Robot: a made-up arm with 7 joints.
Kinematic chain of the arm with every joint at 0, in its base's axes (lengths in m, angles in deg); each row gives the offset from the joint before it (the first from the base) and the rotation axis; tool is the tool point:
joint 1: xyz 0 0 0.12 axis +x
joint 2: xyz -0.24 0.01 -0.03 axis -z
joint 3: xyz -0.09 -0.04 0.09 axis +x
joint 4: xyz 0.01 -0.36 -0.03 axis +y
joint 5: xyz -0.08 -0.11 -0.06 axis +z
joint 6: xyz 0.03 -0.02 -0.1 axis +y
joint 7: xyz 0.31 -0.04 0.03 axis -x
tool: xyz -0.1 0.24 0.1
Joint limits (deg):
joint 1: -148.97..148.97
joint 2: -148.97..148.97
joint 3: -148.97..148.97
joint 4: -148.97..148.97
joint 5: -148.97..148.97
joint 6: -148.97..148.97
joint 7: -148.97..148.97
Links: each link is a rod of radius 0.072 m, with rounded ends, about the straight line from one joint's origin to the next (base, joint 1, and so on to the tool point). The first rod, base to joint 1, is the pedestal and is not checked.
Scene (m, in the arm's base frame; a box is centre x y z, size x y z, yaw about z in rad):
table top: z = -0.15
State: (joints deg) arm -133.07 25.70 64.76 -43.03 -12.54 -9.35 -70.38
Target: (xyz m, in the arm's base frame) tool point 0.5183 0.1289 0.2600
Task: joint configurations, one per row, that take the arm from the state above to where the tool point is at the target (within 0.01 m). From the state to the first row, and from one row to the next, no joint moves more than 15 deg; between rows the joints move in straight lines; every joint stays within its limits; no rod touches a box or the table.
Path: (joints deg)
1: -135.34 35.57 76.79 -38.43 -14.50 3.57 -72.95
2: -137.61 45.44 88.82 -33.84 -16.46 16.49 -75.52
3: -139.88 55.31 100.85 -29.24 -18.41 29.41 -78.08
4: -142.16 65.18 112.88 -24.65 -20.37 42.34 -80.65
5: -144.43 75.05 124.91 -20.05 -22.33 55.26 -83.22
6: -146.70 84.92 136.94 -15.46 -24.29 68.18 -85.79
7: -148.97 94.79 148.97 -10.86 -26.24 81.10 -88.35

